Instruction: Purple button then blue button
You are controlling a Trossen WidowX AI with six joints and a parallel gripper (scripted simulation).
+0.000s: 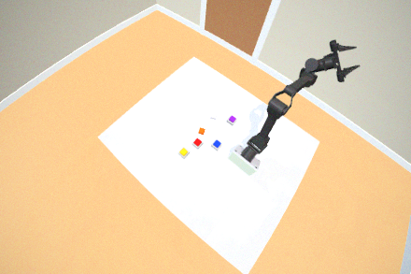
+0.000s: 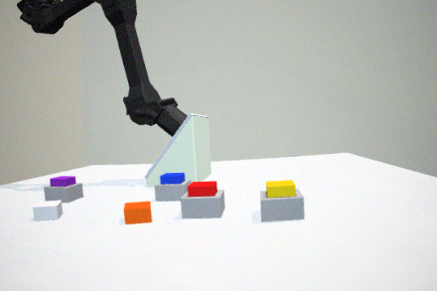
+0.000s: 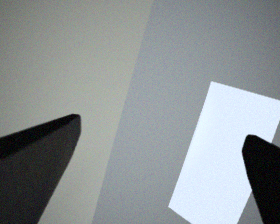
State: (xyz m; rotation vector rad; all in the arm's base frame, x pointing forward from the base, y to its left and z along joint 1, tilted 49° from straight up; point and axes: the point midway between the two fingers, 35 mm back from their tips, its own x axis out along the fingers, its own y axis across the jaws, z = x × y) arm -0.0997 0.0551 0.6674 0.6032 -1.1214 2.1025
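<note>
Right now the purple button is 570 mm below my gripper tip, 330 mm ahead of it and 310 mm to the left of it. The rest, counted from my gripper tip: small white block 600 mm below, 430 mm ahead, 360 mm to the left; orange block 600 mm below, 490 mm to the left, 420 mm ahead; blue button 570 mm below, 500 mm to the left, 300 mm ahead.
</note>
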